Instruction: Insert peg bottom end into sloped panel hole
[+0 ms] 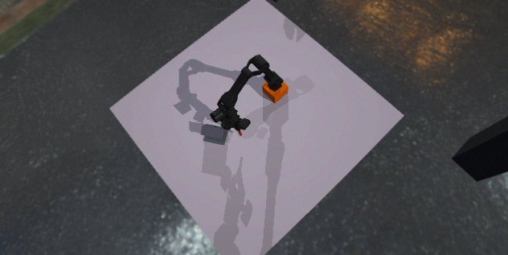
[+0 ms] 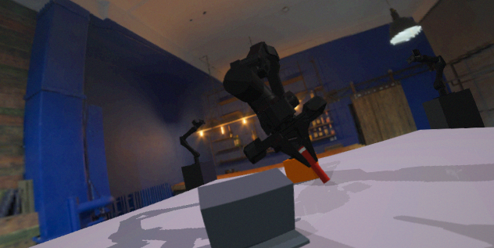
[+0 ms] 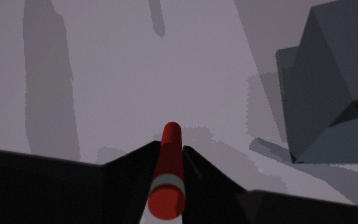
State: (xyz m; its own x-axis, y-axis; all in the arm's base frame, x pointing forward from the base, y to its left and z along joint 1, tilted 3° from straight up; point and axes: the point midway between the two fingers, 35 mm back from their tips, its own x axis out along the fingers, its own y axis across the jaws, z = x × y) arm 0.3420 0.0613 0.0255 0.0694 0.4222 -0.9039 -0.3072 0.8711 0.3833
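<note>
Now: gripper tip 100 mm to the left of the grey sloped panel block, 100 mm short of it and 40 mm above it. The rest, counted from my gripper tip: red peg (10 mm to the right, 10 mm above).
</note>
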